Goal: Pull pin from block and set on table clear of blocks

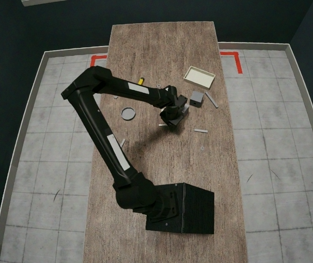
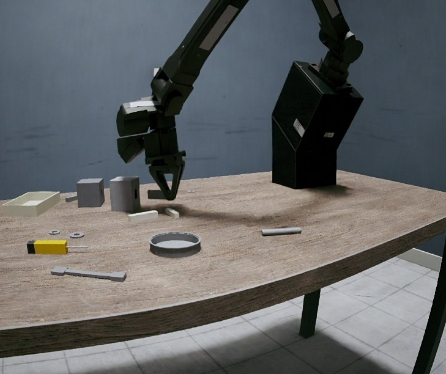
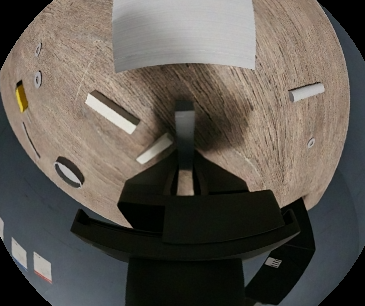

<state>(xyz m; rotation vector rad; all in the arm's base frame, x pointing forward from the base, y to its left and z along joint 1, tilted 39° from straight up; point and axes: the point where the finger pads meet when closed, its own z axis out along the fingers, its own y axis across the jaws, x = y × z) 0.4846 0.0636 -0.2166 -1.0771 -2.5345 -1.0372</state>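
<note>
Right now the light grey block is 70 mm to the right of my hand and 70 mm ahead of it. The rest, counted from my hand: grey ring dish: 220 mm to the left, 120 mm ahead, 20 mm below; then darker grey block: 170 mm to the right, 130 mm ahead; then grey pin: 20 mm to the right, 20 mm ahead.
</note>
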